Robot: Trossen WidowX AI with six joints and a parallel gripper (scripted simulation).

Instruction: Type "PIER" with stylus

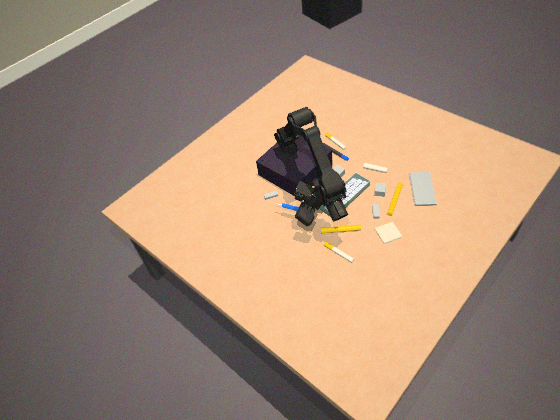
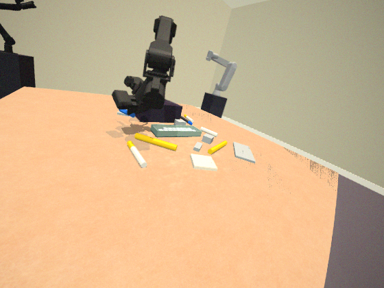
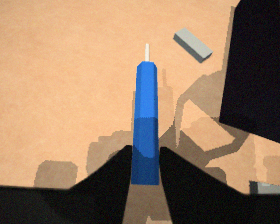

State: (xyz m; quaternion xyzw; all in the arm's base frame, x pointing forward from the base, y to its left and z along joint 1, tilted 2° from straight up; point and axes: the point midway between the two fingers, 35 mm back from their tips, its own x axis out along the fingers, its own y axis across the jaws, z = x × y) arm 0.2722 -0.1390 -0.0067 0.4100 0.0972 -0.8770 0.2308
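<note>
My gripper tip is 50 mm past the blue stylus and 30 mm to the left of it. The rest, counted from my gripper tip: cream tile (260 mm ahead, 190 mm to the left, 50 mm below); white stick (380 mm to the left, 50 mm below); grey block (170 mm behind, 20 mm to the right, 50 mm below).
</note>
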